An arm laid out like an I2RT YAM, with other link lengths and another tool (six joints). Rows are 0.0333 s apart.
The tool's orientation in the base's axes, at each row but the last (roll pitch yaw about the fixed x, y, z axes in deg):
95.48 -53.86 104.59
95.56 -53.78 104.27
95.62 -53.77 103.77
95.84 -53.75 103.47
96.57 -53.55 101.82
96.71 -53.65 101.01
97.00 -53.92 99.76
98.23 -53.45 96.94
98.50 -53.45 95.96
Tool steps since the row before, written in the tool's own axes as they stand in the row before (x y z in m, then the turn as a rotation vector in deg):
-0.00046 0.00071 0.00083 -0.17 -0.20 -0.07
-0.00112 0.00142 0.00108 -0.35 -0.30 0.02
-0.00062 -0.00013 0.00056 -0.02 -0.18 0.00
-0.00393 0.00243 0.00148 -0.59 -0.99 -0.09
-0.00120 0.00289 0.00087 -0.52 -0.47 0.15
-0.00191 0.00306 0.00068 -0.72 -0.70 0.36
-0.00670 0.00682 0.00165 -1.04 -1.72 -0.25
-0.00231 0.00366 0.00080 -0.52 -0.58 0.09
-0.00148 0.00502 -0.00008 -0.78 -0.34 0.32
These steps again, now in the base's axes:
0.00106 -0.00053 0.00000 -0.10 0.03 -0.25
0.00160 -0.00137 -0.00013 -0.02 0.03 -0.46
0.00058 -0.00008 -0.00061 -0.05 0.12 -0.12
0.00264 -0.00364 -0.00183 -0.29 0.38 -1.05
0.00177 -0.00264 0.00068 0.08 0.10 -0.71
0.00169 -0.00325 0.00022 0.24 0.22 -1.02
0.00400 -0.00870 -0.00155 -0.58 0.65 -1.83
0.00181 -0.00400 0.00023 -0.01 0.16 -0.77
0.00117 -0.00478 0.00177 0.28 -0.13 -0.86

